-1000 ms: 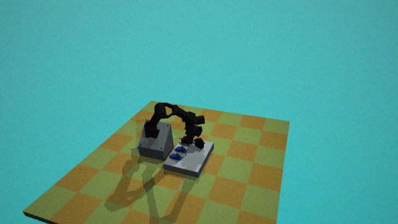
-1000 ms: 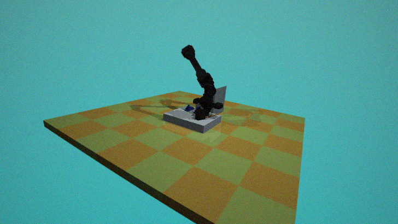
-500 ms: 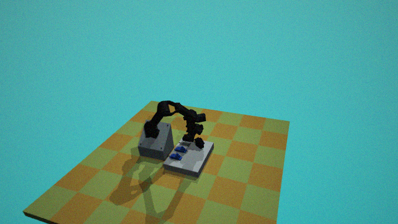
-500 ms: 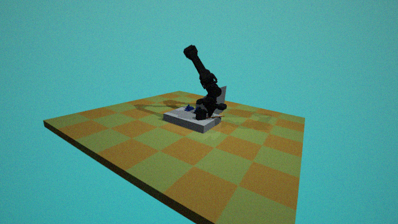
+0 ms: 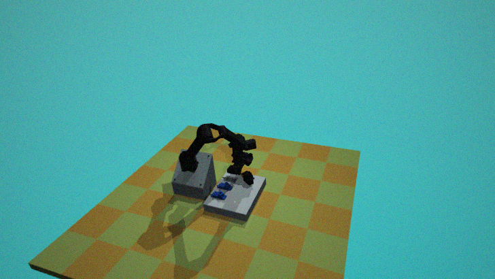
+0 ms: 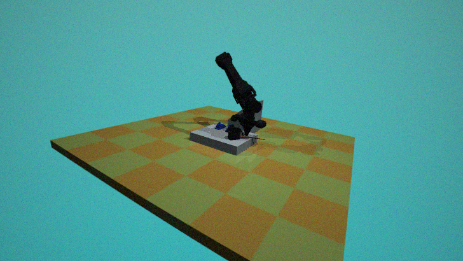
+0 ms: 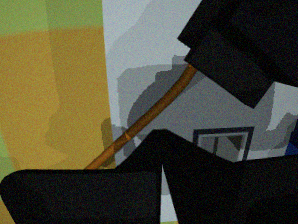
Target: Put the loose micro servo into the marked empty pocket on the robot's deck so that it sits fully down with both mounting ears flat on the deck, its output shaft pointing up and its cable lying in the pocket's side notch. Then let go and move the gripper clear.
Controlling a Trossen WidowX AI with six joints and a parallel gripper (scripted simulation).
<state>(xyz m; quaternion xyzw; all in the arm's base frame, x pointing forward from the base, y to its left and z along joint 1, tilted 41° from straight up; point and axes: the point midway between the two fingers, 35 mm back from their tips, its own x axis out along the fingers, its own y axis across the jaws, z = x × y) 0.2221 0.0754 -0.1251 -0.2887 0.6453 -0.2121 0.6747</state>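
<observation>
Right now the grey deck is 8 cm ahead of my gripper tip, 11 cm to the right of it and 3 cm below it.
</observation>
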